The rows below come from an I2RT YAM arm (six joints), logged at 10 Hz.
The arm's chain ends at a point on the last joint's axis. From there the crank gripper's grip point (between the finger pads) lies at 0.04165 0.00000 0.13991 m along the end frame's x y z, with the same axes.
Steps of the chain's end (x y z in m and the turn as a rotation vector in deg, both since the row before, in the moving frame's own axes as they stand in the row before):
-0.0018, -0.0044, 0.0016, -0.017, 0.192, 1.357
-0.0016, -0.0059, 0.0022, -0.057, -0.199, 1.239
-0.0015, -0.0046, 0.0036, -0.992, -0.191, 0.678
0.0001, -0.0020, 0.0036, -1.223, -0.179, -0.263
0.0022, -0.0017, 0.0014, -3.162, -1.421, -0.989
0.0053, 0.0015, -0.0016, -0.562, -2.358, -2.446
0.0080, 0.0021, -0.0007, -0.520, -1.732, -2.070
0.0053, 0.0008, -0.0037, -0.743, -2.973, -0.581
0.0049, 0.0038, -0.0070, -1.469, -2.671, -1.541
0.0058, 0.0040, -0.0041, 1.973, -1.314, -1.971
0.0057, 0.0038, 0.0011, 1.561, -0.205, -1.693
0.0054, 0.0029, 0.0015, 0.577, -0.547, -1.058
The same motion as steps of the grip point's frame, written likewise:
-0.0013, -0.0034, 0.0015, -0.017, 0.192, 1.357
-0.0021, -0.0049, 0.0023, -0.057, -0.199, 1.239
-0.0020, -0.0017, 0.0037, -0.992, -0.191, 0.678
-0.0003, 0.0008, 0.0037, -1.223, -0.179, -0.263
-0.0012, 0.0054, 0.0022, -3.162, -1.421, -0.989
-0.0005, 0.0012, 0.0000, -0.562, -2.358, -2.446
0.0037, 0.0019, 0.0005, -0.520, -1.732, -2.070
-0.0020, 0.0022, -0.0017, -0.743, -2.973, -0.581
-0.0016, 0.0064, -0.0052, -1.469, -2.671, -1.541
0.0025, -0.0022, -0.0033, 1.973, -1.314, -1.971
0.0051, -0.0012, 0.0012, 1.561, -0.205, -1.693
0.0040, 0.0007, 0.0019, 0.577, -0.547, -1.058

